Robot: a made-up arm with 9 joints. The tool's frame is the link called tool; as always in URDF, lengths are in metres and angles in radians.
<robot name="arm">
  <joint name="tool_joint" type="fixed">
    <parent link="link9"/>
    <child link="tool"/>
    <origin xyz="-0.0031 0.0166 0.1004" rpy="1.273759 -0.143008 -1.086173"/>
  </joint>
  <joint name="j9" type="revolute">
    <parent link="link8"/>
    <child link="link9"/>
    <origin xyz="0.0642 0.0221 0.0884" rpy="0 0 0"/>
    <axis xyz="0 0 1"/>
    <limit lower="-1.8" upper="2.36"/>
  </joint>
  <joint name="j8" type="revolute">
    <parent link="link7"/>
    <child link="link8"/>
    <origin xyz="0.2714 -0.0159 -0.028" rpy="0 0 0"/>
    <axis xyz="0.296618 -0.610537 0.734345"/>
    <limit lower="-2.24" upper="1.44"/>
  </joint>
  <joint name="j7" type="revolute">
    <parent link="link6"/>
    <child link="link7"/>
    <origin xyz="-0.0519 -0.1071 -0.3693" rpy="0 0 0"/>
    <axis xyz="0 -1 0"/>
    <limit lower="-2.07" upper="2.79"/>
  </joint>
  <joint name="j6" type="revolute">
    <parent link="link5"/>
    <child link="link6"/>
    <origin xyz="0.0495 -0.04 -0.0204" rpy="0 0 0"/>
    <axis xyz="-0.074 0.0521 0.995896"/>
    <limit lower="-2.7" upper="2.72"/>
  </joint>
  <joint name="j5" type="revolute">
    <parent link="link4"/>
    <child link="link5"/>
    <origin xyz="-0.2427 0.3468 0.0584" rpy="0 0 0"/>
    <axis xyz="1 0 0"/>
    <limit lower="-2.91" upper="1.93"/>
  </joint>
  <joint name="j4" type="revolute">
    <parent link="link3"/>
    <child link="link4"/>
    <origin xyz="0.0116 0.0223 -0.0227" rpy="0 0 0"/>
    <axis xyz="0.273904 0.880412 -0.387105"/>
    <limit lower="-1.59" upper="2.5"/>
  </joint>
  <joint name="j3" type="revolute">
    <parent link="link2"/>
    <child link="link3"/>
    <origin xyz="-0.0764 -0.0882 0.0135" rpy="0 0 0"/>
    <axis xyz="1 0 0"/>
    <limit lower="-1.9" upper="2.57"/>
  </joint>
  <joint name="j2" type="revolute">
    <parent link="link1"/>
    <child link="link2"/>
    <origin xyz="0.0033 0.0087 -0.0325" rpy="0 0 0"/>
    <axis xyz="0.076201 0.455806 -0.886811"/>
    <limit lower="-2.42" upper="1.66"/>
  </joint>
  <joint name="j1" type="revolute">
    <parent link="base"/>
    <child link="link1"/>
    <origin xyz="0.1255 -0.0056 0.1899" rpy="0 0 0"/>
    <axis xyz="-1 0 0"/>
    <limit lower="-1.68" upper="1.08"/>
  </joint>
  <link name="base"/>
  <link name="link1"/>
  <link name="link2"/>
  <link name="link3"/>
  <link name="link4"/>
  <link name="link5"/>
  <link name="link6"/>
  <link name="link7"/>
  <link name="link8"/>
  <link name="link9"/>
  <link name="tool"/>
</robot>
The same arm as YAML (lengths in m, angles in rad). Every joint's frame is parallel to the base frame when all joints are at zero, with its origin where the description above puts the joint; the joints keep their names.
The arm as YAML. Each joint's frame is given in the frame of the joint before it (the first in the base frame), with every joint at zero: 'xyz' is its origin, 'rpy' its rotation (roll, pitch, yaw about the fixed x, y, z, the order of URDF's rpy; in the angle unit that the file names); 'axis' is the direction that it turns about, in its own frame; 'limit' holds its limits. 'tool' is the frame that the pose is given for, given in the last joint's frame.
units:
  length: m
  angle: rad
joints:
  - name: j1
    type: revolute
    origin:
      xyz: [0.1255, -0.0056, 0.1899]
      rpy: [0.0, 0.0, 0.0]
    axis: "-x"
    limit:
      lower: -1.68
      upper: 1.08
  - name: j2
    type: revolute
    origin:
      xyz: [0.0033, 0.0087, -0.0325]
      rpy: [0.0, 0.0, 0.0]
    axis: [0.076201, 0.455806, -0.886811]
    limit:
      lower: -2.42
      upper: 1.66
  - name: j3
    type: revolute
    origin:
      xyz: [-0.0764, -0.0882, 0.0135]
      rpy: [0.0, 0.0, 0.0]
    axis: "+x"
    limit:
      lower: -1.9
      upper: 2.57
  - name: j4
    type: revolute
    origin:
      xyz: [0.0116, 0.0223, -0.0227]
      rpy: [0.0, 0.0, 0.0]
    axis: [0.273904, 0.880412, -0.387105]
    limit:
      lower: -1.59
      upper: 2.5
  - name: j5
    type: revolute
    origin:
      xyz: [-0.2427, 0.3468, 0.0584]
      rpy: [0.0, 0.0, 0.0]
    axis: "+x"
    limit:
      lower: -2.91
      upper: 1.93
  - name: j6
    type: revolute
    origin:
      xyz: [0.0495, -0.04, -0.0204]
      rpy: [0.0, 0.0, 0.0]
    axis: [-0.074, 0.0521, 0.995896]
    limit:
      lower: -2.7
      upper: 2.72
  - name: j7
    type: revolute
    origin:
      xyz: [-0.0519, -0.1071, -0.3693]
      rpy: [0.0, 0.0, 0.0]
    axis: "-y"
    limit:
      lower: -2.07
      upper: 2.79
  - name: j8
    type: revolute
    origin:
      xyz: [0.2714, -0.0159, -0.028]
      rpy: [0.0, 0.0, 0.0]
    axis: [0.296618, -0.610537, 0.734345]
    limit:
      lower: -2.24
      upper: 1.44
  - name: j9
    type: revolute
    origin:
      xyz: [0.0642, 0.0221, 0.0884]
      rpy: [0.0, 0.0, 0.0]
    axis: "+z"
    limit:
      lower: -1.8
      upper: 2.36
tool:
  origin:
    xyz: [-0.0031, 0.0166, 0.1004]
    rpy: [1.2738, -0.143, -1.0862]

